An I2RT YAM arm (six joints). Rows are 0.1 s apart.
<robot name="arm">
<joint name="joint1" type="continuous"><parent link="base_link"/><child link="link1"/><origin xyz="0 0 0.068"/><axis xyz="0 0 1"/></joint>
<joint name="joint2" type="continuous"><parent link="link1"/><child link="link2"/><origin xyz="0.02 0.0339 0.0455" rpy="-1.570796 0 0"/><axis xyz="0 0 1"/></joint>
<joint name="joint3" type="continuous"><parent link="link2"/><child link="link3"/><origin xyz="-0.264 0 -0.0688" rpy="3.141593 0 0"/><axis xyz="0 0 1"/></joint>
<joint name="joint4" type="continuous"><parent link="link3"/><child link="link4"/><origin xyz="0.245 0.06 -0.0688"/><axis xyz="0 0 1"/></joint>
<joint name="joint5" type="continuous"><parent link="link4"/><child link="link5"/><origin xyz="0.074 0.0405 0.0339" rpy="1.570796 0 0"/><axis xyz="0 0 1"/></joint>
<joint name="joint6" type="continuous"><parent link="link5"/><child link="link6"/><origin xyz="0.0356 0 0.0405" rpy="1.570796 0 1.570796"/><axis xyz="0 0 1"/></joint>
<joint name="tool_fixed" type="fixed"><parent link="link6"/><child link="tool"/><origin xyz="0 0 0" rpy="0 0 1.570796"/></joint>
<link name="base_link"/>
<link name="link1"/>
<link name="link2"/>
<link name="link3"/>
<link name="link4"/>
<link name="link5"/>
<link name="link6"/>
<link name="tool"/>
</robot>
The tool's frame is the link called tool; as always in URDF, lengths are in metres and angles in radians. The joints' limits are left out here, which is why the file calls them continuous.
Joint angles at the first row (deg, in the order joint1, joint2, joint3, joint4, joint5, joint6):
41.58, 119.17, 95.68, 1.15, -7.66, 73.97
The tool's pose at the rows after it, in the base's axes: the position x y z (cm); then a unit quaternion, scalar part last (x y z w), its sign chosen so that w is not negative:
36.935 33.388 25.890 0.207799 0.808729 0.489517 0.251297
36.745 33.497 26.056 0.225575 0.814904 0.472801 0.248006
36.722 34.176 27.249 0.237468 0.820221 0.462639 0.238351
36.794 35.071 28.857 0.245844 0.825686 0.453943 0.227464
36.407 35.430 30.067 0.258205 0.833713 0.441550 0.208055
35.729 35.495 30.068 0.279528 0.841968 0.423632 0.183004
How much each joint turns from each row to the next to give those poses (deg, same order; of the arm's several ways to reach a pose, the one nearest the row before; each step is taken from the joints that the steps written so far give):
0.09, 0.01, 0.22, -1.25, 1.46, 0.60
0.37, 0.02, 1.29, -3.43, 1.86, 1.15
0.66, 1.00, 4.96, -5.75, 0.88, 1.38
0.72, 1.90, 7.23, -7.01, 0.50, 1.22
0.59, 0.83, 5.03, -6.80, -0.07, 1.80
0.59, -0.04, 1.20, -4.72, 0.02, 2.77

